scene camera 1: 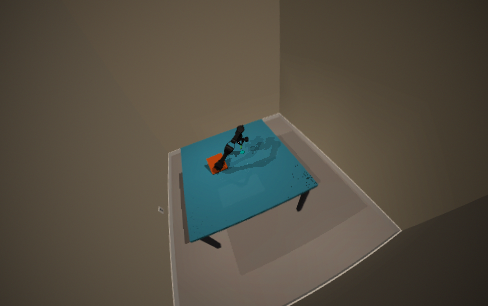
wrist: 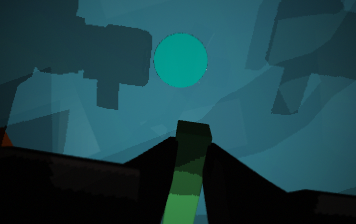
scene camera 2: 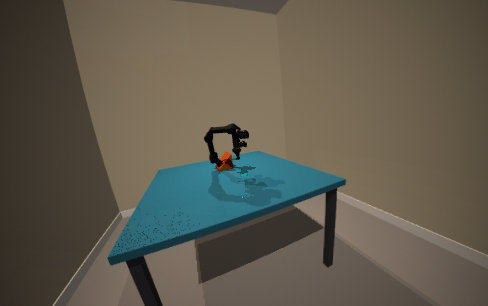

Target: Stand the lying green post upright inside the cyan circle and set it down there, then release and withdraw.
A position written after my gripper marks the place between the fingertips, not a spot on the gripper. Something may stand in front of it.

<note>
My gripper (wrist: 190, 148) holds a green post. Also in view: a cyan circle (wrist: 180, 60).
</note>
